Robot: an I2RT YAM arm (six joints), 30 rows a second.
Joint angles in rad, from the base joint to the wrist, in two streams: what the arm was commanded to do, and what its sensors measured. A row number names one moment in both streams.
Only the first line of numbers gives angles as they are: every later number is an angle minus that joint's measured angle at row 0.
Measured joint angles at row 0:
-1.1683 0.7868 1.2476 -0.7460 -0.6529 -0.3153
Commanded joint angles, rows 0 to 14:
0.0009 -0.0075 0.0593 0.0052 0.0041 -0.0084
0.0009 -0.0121 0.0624 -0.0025 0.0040 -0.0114
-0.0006 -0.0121 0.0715 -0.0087 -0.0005 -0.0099
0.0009 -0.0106 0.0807 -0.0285 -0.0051 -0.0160
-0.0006 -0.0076 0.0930 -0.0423 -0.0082 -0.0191
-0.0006 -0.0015 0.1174 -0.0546 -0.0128 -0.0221
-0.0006 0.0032 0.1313 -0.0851 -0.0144 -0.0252
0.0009 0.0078 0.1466 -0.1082 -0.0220 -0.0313
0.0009 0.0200 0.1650 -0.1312 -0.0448 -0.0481
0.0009 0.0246 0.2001 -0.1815 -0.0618 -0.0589
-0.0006 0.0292 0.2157 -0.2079 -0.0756 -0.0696
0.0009 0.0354 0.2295 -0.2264 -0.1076 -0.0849
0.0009 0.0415 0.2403 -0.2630 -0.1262 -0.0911
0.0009 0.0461 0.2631 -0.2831 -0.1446 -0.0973
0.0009 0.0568 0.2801 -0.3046 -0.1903 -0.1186
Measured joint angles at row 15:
0.0000 0.0336 0.2171 -0.2334 -0.0709 -0.0626
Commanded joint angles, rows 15 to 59:
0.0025 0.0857 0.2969 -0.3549 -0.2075 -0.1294
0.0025 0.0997 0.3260 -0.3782 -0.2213 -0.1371
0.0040 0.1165 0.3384 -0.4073 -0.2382 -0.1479
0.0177 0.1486 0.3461 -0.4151 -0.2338 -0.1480
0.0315 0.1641 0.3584 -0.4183 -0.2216 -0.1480
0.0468 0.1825 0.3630 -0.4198 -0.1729 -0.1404
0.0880 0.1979 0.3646 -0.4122 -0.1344 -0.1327
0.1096 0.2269 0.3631 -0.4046 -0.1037 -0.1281
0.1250 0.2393 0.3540 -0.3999 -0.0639 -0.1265
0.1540 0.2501 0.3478 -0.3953 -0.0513 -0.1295
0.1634 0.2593 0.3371 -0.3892 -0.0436 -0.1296
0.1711 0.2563 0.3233 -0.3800 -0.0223 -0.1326
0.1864 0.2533 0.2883 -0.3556 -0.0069 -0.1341
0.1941 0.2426 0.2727 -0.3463 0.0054 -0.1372
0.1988 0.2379 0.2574 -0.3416 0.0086 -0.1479
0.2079 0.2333 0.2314 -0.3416 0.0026 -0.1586
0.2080 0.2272 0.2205 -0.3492 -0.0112 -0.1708
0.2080 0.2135 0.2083 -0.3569 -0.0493 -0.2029
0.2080 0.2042 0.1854 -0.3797 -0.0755 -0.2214
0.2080 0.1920 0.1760 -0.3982 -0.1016 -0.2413
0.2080 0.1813 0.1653 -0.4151 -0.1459 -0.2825
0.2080 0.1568 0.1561 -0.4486 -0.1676 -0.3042
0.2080 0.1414 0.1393 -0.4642 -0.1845 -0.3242
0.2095 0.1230 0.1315 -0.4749 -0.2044 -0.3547
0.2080 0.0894 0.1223 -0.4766 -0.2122 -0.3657
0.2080 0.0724 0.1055 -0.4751 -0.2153 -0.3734
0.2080 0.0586 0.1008 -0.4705 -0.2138 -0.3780
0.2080 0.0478 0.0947 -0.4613 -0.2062 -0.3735
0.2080 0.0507 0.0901 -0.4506 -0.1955 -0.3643
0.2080 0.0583 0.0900 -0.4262 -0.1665 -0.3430
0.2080 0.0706 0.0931 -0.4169 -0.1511 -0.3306
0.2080 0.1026 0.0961 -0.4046 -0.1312 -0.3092
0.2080 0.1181 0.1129 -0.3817 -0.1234 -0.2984
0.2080 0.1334 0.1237 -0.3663 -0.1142 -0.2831
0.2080 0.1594 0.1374 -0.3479 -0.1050 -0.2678
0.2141 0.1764 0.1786 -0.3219 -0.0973 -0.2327
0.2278 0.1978 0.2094 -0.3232 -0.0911 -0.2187
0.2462 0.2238 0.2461 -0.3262 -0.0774 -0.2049
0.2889 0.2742 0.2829 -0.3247 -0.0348 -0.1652
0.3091 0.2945 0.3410 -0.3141 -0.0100 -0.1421
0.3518 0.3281 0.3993 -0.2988 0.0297 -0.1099
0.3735 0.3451 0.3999 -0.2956 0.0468 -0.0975
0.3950 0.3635 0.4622 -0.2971 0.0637 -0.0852
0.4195 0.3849 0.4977 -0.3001 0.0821 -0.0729
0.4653 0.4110 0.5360 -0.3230 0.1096 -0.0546
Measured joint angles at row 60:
0.3922 0.3902 0.4109 -0.3761 0.0248 -0.1392
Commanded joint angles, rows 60 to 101:
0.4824 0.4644 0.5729 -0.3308 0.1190 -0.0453
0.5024 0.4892 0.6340 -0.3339 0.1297 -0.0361
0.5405 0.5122 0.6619 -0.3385 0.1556 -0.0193
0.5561 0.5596 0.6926 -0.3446 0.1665 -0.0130
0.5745 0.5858 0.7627 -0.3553 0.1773 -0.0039
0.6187 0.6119 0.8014 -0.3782 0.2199 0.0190
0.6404 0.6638 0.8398 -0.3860 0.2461 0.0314
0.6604 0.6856 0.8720 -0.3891 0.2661 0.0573
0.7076 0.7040 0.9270 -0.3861 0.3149 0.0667
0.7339 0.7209 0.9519 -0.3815 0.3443 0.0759
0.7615 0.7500 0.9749 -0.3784 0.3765 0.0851
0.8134 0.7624 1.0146 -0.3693 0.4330 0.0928
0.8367 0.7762 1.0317 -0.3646 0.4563 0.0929
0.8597 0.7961 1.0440 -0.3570 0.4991 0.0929
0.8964 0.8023 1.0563 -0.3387 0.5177 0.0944
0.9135 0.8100 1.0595 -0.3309 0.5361 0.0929
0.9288 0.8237 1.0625 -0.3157 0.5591 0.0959
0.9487 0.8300 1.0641 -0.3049 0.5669 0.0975
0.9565 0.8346 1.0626 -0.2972 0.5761 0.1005
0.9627 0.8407 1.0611 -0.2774 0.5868 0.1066
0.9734 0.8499 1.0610 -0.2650 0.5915 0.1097
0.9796 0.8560 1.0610 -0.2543 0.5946 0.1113
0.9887 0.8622 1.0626 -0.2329 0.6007 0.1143
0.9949 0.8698 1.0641 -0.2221 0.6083 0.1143
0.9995 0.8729 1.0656 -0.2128 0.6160 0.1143
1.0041 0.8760 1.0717 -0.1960 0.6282 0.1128
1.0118 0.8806 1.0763 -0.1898 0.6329 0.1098
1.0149 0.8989 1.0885 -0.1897 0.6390 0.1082
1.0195 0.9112 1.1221 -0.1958 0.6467 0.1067
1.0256 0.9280 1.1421 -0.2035 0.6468 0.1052
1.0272 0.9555 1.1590 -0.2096 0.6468 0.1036
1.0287 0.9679 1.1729 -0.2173 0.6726 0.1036
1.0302 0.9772 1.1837 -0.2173 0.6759 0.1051
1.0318 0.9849 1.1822 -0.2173 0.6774 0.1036
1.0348 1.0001 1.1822 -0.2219 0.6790 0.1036
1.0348 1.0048 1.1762 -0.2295 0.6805 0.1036
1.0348 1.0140 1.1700 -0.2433 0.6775 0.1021
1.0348 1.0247 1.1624 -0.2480 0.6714 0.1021
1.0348 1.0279 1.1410 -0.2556 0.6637 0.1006
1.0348 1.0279 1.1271 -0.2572 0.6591 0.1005
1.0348 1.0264 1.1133 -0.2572 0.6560 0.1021
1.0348 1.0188 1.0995 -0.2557 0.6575 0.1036
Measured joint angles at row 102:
1.0262 1.0243 1.1181 -0.2918 0.6424 0.0912
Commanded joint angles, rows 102 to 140:
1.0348 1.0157 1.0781 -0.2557 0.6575 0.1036
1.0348 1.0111 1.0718 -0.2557 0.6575 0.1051
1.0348 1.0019 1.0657 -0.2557 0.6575 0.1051
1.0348 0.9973 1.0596 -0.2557 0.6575 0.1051
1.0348 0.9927 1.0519 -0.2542 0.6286 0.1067
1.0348 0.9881 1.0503 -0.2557 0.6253 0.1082
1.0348 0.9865 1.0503 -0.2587 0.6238 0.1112
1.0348 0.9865 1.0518 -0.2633 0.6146 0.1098
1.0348 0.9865 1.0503 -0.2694 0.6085 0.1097
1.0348 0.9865 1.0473 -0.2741 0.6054 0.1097
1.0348 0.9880 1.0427 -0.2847 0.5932 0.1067
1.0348 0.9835 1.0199 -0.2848 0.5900 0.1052
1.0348 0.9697 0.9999 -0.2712 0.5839 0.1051
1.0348 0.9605 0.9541 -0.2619 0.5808 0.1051
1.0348 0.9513 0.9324 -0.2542 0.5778 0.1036
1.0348 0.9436 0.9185 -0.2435 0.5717 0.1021
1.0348 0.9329 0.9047 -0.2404 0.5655 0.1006
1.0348 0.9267 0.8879 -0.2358 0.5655 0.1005
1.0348 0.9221 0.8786 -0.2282 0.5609 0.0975
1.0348 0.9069 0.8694 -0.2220 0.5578 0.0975
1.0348 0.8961 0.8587 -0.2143 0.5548 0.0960
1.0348 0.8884 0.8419 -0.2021 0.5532 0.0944
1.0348 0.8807 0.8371 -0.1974 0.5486 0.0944
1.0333 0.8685 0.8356 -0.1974 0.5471 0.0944
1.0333 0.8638 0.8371 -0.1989 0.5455 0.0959
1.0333 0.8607 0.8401 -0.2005 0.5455 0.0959
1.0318 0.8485 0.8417 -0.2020 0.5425 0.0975
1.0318 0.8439 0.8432 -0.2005 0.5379 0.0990
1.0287 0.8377 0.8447 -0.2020 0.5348 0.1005
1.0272 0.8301 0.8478 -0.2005 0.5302 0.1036
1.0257 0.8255 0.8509 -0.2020 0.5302 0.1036
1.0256 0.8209 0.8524 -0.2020 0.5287 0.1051
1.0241 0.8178 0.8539 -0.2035 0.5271 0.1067
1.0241 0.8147 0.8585 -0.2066 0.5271 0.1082
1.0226 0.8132 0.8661 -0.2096 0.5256 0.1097
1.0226 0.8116 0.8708 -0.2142 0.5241 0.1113
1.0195 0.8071 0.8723 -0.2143 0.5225 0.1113
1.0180 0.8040 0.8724 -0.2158 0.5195 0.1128
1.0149 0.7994 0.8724 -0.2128 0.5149 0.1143
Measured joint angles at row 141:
1.0224 0.8442 0.8553 -0.2109 0.5394 0.1061
